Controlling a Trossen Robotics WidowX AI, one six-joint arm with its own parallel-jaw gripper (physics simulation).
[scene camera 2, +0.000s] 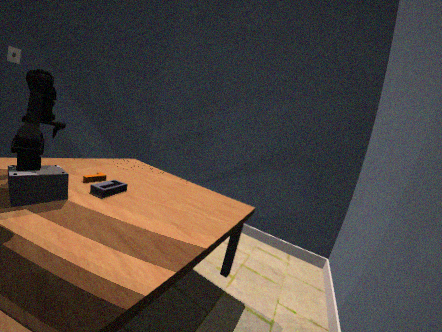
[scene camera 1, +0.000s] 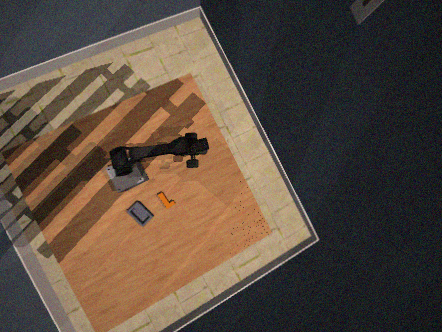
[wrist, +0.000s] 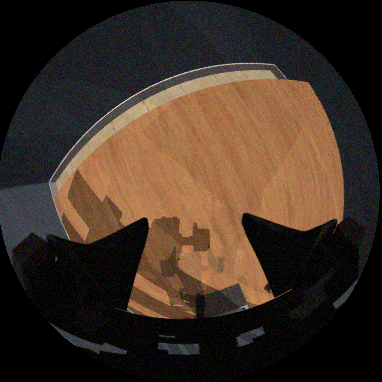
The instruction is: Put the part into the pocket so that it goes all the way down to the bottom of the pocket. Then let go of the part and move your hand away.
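Places are measured from the arm's base along level axes (x up, y left, z back), in millimetres.
Pixels of known places: gripper, fingertip midpoint: (scene camera 2: 44, 136) (wrist: 196, 220); arm's base, origin of the base link: (scene camera 2: 28, 168).
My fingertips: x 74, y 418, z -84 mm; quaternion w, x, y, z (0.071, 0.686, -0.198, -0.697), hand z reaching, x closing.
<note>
Ahead of a thing's pixels: the offset from my fingertips to its top centre. Level surfaces: height alone.
The orange L-shaped part @[dx -149, dy -297, dz -191 mm] (scene camera 1: 164, 199) (scene camera 2: 94, 177) lies flat on the table, outside the pocket and a short way from its block. The dark grey block with the pocket @[dx -143, dy -482, dz -205 mm] (scene camera 1: 148, 219) (scene camera 2: 102, 191) stands on the table beside it; its recess opens upward and the part is not in it. My gripper (scene camera 1: 191, 149) (scene camera 2: 59, 128) (wrist: 196, 220) is open and empty, high above the table and well away from both. In the wrist view the fingers stand wide apart with the table far below; I cannot make out the part or the pocket clearly there.
The grey base box (scene camera 1: 131, 181) (scene camera 2: 42, 187) (wrist: 225, 299) of the arm stands near the block and the part. The wooden table @[dx -179 mm] (scene camera 1: 200, 250) (scene camera 2: 170, 200) (wrist: 200, 140) carries striped shadows. Small dark specks show near one table corner.
</note>
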